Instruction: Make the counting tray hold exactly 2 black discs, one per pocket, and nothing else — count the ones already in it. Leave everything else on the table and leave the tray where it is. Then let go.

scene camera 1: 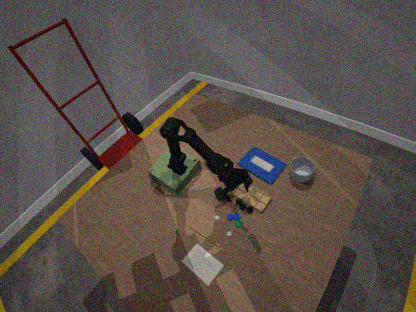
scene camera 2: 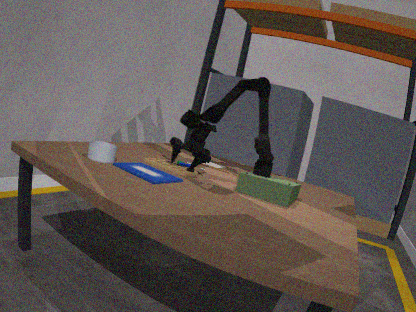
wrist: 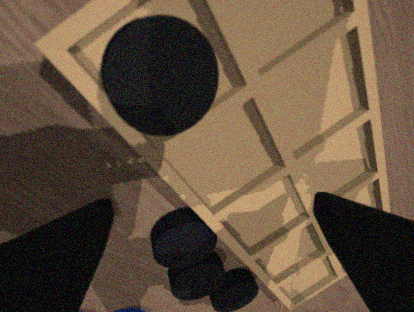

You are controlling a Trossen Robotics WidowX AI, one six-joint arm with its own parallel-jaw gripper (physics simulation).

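The tan counting tray [scene camera 1: 262,200] [scene camera 2: 159,164] [wrist: 300,70] has two rows of square pockets. One black disc [wrist: 160,75] sits at its corner pocket in the wrist view; the other pockets showing there hold no disc. Beside the tray's long edge, on the table, three black discs lie close together: one [scene camera 1: 239,201] [wrist: 184,237] nearest the corner disc, a middle one [scene camera 1: 243,205] [wrist: 196,276] and a far one [scene camera 1: 249,210] [wrist: 235,290]. My gripper [scene camera 1: 234,192] [scene camera 2: 182,166] [wrist: 215,205] is wide open and empty, low over the tray's edge. The arm hides part of the tray in scene camera 1.
Two blue discs [scene camera 1: 230,217] [scene camera 1: 237,217], a green disc [scene camera 1: 239,224] and white discs [scene camera 1: 217,217] [scene camera 1: 229,233] lie near the tray. A blue folder [scene camera 1: 274,173] [scene camera 2: 170,179], a grey bowl [scene camera 1: 302,172] [scene camera 2: 102,152], a thin stick [scene camera 1: 200,232] and a paper [scene camera 1: 202,267] also lie around.
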